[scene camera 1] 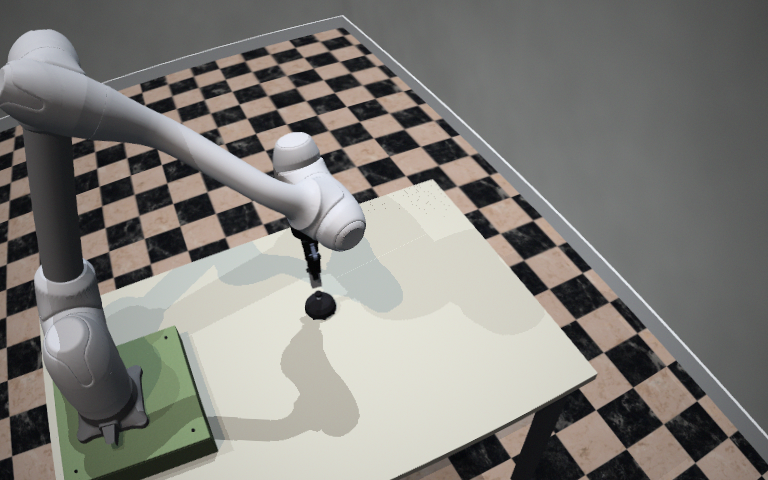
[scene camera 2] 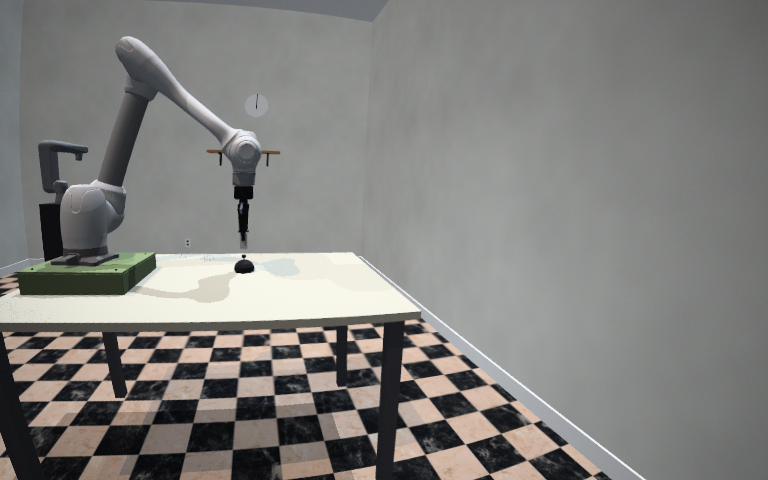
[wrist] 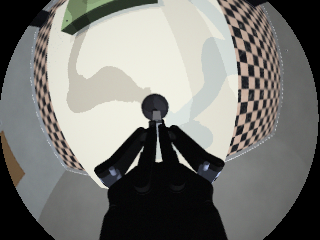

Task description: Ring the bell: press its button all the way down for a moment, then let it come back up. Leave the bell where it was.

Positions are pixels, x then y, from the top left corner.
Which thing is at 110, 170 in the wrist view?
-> My gripper.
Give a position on a black dome bell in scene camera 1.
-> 317, 308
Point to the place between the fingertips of my gripper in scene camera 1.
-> At 316, 285
